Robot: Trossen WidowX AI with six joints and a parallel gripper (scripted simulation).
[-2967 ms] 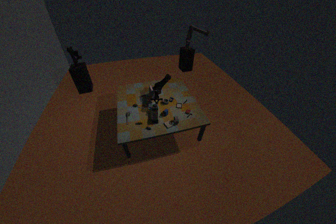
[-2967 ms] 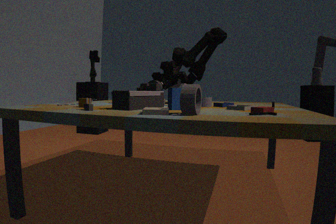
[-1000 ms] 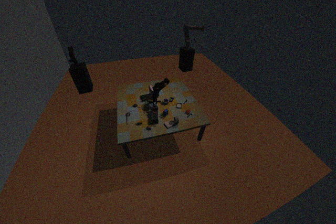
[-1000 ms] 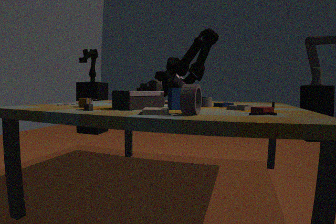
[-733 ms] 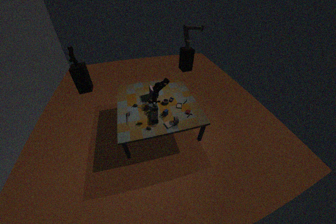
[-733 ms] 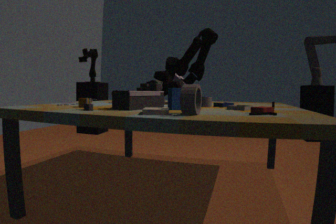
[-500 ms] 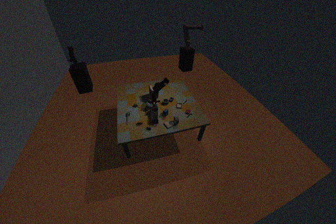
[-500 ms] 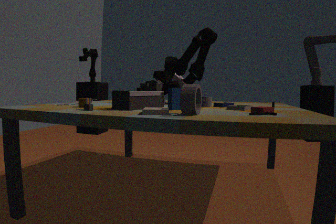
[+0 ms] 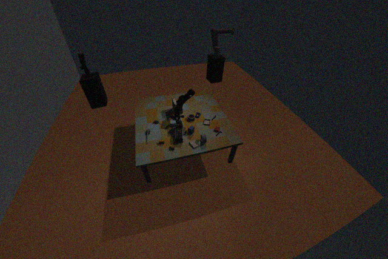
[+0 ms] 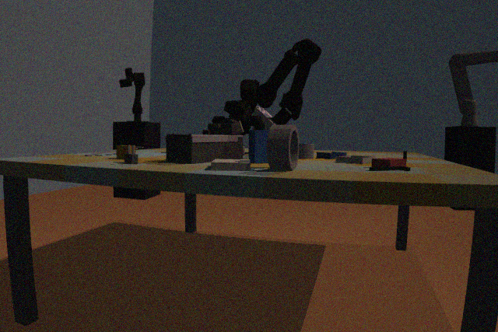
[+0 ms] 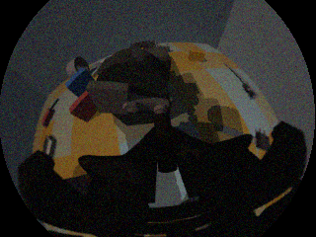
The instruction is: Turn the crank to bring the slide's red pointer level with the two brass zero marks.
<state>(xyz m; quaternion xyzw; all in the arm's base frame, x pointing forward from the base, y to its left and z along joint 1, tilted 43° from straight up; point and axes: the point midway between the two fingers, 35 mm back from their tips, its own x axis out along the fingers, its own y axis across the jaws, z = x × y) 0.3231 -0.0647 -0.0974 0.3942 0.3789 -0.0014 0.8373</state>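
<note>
The red pointer is 130 mm ahead of my gripper tip, 30 mm above it and 10 mm to the right of it. The rest, counted from my gripper tip: blue block: 180 mm ahead, 140 mm to the left, 10 mm below; yellow block: 260 mm to the right, 220 mm ahead, 30 mm below; dark crank handle: 20 mm behind, 20 mm above, 10 mm to the left.
</note>
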